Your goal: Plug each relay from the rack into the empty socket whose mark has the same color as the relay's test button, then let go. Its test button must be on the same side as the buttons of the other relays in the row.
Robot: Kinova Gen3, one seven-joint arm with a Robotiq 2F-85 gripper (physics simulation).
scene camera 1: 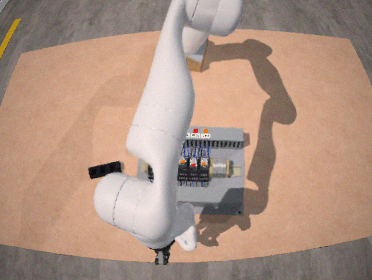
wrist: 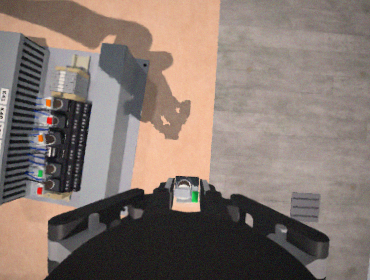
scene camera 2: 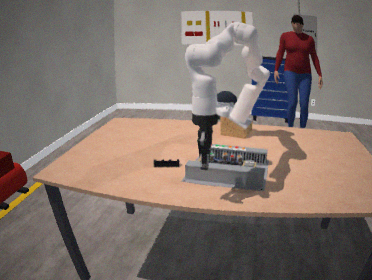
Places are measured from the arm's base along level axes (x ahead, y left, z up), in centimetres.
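Where they show: gripper, fingertip midpoint: [wrist: 187,187] [scene camera 2: 205,162]; arm's base at its link origin: [scene camera 1: 186,44] [scene camera 2: 237,118].
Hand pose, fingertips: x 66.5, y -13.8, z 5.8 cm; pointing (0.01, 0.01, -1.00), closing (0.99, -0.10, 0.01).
Each offset is from my fingertips to the top centre of the thing.
My gripper [scene camera 1: 162,256] [scene camera 2: 204,161] [wrist: 187,187] is shut on a relay {dy -0.2, dx +0.0, dz +1.9 cm} [wrist: 183,192] with a green test button, held in the air beyond the panel's front duct. In the wrist view the button is at the relay's lower right. The socket row shows seated relays with orange {dy +12.6, dx -22.0, dz -7.0 cm} [wrist: 48,103], red {dy +9.6, dx -22.7, dz -7.0 cm} [wrist: 49,120], orange {dy +6.5, dx -23.6, dz -7.0 cm} [wrist: 41,138], green {dy +1.1, dx -24.5, dz -7.5 cm} [wrist: 40,173] and red {dy -1.8, dx -25.0, dz -7.6 cm} [wrist: 39,191] buttons, all on the slotted duct's side. The empty socket {dy +5.3, dx -23.5, dz -11.4 cm} [wrist: 51,152] lies between the orange and green ones. The arm hides part of the row in scene camera 1. The black rack {dy -17.7, dx -26.3, dz -12.3 cm} [scene camera 1: 105,169] [scene camera 2: 166,163] lies left of the panel.
The grey panel has a slotted duct {dy +10.5, dx -31.9, dz -8.3 cm} [scene camera 1: 235,136] [wrist: 11,120] behind the row and a plain raised duct {dy +6.8, dx -13.8, dz -8.3 cm} [scene camera 2: 220,175] [wrist: 112,125] in front. A metal-coloured block {dy +16.6, dx -21.2, dz -9.9 cm} [scene camera 1: 218,168] [wrist: 70,82] sits at the row's end. A box [scene camera 2: 236,128] stands under the arm's base.
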